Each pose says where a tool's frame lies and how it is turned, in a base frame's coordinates. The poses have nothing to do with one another.
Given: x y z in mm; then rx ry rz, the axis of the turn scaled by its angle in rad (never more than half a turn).
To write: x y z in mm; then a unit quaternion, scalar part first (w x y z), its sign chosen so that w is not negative. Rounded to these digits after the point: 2 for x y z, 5 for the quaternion.
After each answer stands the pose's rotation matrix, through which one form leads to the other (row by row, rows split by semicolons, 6 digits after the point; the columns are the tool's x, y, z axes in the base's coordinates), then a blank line. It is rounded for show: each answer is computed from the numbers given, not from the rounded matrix.
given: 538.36 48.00 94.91 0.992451 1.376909 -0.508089
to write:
538.36 48.00 94.91 0.63262 0.43382 0.60188 -0.22210
0.176830 0.803225 0.568823; 0.241209 0.524941 -0.816245; -0.954227 0.281542 -0.100920

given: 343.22 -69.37 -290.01 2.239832 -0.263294 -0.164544
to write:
343.22 -69.37 -290.01 0.42610 0.89611 -0.10534 -0.06583
0.969140 -0.132689 -0.207751; -0.244890 -0.614694 -0.749787; -0.028215 0.777525 -0.628219

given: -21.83 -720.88 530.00 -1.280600 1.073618 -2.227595
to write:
-21.83 -720.88 530.00 0.17748 -0.45256 0.37942 -0.78723
-0.527374 -0.063981 0.847221; -0.622856 -0.649088 -0.436731; 0.577863 -0.758018 0.302461

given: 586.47 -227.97 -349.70 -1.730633 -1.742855 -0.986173
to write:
586.47 -227.97 -349.70 0.24492 -0.63396 -0.63844 -0.36125
-0.076217 0.986445 0.145315; 0.632540 -0.064824 0.771810; 0.770768 0.150742 -0.619026

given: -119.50 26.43 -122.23 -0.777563 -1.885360 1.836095
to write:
-119.50 26.43 -122.23 0.19741 -0.27778 -0.67352 0.65592
-0.767740 0.115205 -0.630319; 0.633148 -0.014791 -0.773889; -0.098479 -0.993232 -0.061586

